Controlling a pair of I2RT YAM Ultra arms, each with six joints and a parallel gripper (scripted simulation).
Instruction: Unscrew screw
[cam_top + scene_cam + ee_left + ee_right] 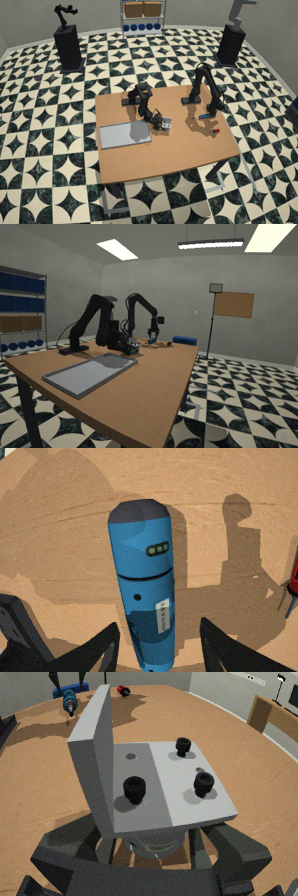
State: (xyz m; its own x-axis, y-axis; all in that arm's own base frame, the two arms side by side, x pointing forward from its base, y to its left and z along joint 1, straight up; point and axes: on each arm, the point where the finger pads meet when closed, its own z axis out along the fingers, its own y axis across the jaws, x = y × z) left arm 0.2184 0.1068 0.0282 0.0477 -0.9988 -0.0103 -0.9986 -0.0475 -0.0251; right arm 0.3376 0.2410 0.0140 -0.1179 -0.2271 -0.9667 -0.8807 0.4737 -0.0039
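My right gripper is now 50 mm below the grey l-shaped bracket. Round my right hand: red-handled screwdriver: 450 mm to the left, 60 mm ahead, 10 mm below; screw: 270 mm to the left, 90 mm behind; grey tray: 350 mm to the right, 40 mm ahead, 20 mm below.
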